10 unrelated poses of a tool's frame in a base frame.
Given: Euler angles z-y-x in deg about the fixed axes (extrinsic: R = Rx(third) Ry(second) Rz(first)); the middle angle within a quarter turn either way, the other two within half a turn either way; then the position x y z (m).
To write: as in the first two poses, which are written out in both.
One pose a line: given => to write
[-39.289, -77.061, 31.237, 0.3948, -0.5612, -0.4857] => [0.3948, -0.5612, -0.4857, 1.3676, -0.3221, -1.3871]
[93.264, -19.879, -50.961, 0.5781, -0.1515, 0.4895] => [0.5781, -0.1515, 0.4895, -0.2789, 0.9070, 1.6578]
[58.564, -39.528, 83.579, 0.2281, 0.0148, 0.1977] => [0.2281, 0.0148, 0.1977, 1.3845, -1.0865, -0.5277]
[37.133, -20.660, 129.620, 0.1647, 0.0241, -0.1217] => [0.1647, 0.0241, -0.1217, 2.2429, -0.2897, -0.6787]
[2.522, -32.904, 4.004, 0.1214, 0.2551, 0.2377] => [0.1214, 0.2551, 0.2377, 0.0548, -0.5757, 0.0072]
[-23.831, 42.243, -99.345, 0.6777, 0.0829, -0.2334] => [0.6777, 0.0829, -0.2334, -1.7099, -0.5219, -0.6742]
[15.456, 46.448, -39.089, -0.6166, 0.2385, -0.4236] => [-0.6166, 0.2385, -0.4236, -0.7080, 0.7898, -0.3382]
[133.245, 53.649, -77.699, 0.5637, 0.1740, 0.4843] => [0.5637, 0.1740, 0.4843, 1.4131, 0.6362, 2.1000]
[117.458, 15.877, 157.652, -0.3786, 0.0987, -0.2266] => [-0.3786, 0.0987, -0.2266, -2.7192, -0.2226, -2.0429]
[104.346, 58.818, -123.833, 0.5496, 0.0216, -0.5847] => [0.5496, 0.0216, -0.5847, -2.4161, 1.1753, -1.9102]
